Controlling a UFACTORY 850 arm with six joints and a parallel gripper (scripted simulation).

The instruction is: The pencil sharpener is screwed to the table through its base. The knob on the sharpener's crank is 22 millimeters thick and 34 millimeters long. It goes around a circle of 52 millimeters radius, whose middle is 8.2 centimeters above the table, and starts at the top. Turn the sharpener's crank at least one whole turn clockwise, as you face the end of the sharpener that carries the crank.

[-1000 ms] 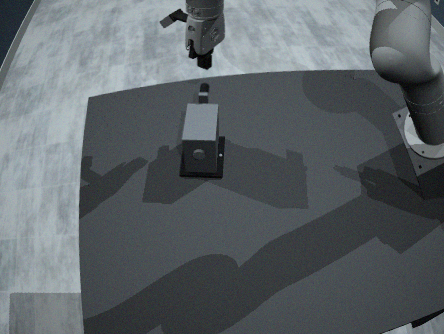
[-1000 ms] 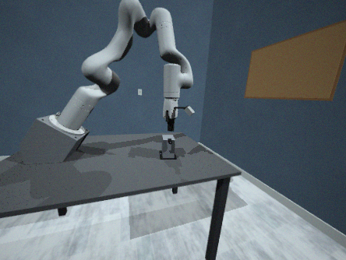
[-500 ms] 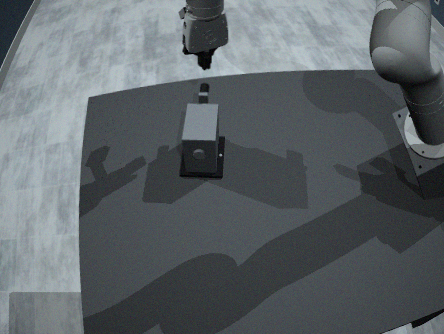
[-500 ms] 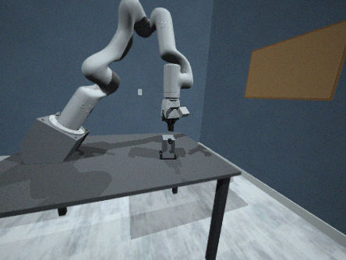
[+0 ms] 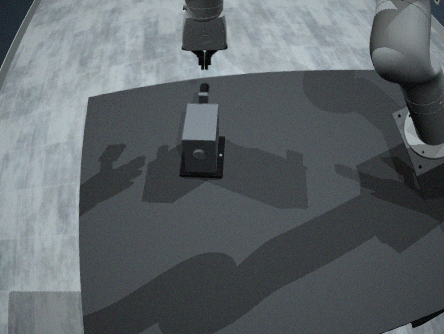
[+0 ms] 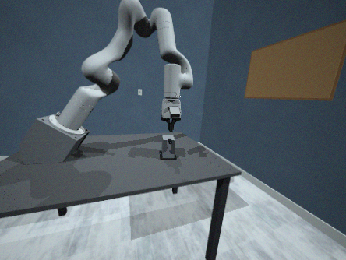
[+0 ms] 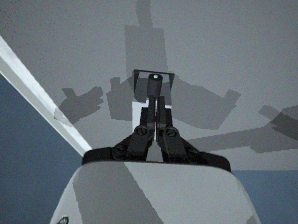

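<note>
The crank knob is 2 cm to the left of my hand and 9 cm below it.
</note>
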